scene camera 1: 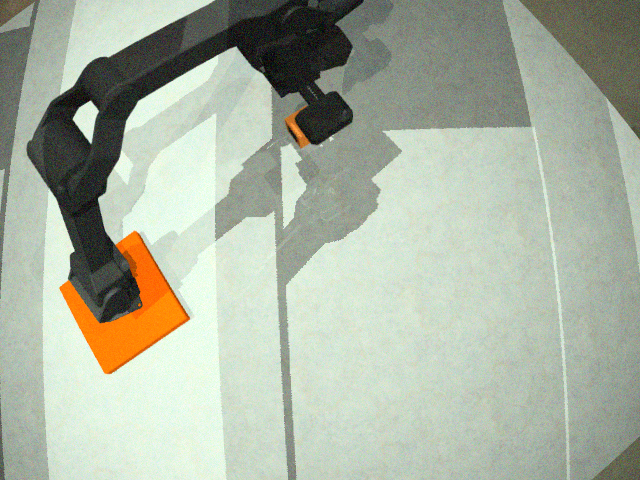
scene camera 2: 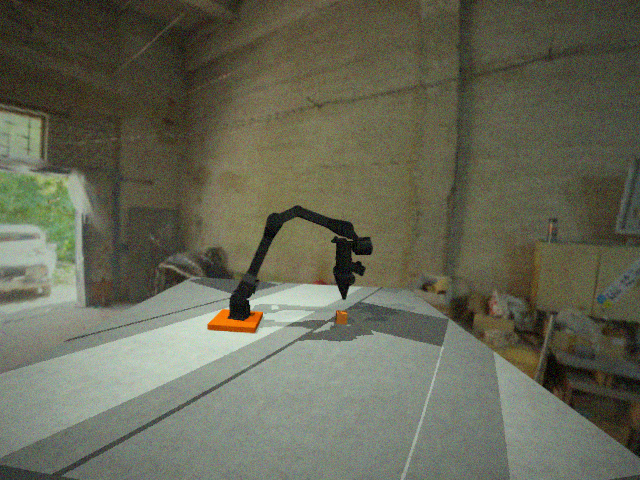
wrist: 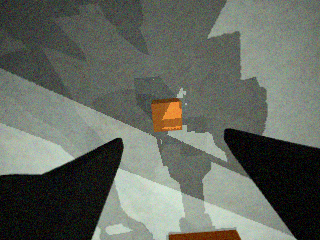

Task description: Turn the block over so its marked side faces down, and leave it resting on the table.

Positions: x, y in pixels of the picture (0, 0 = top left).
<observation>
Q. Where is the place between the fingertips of my gripper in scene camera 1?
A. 299, 104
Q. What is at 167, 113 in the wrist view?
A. An orange block.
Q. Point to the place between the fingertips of my gripper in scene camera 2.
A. At 342, 296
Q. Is my gripper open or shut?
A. Open.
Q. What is my gripper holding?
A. Nothing.
</observation>
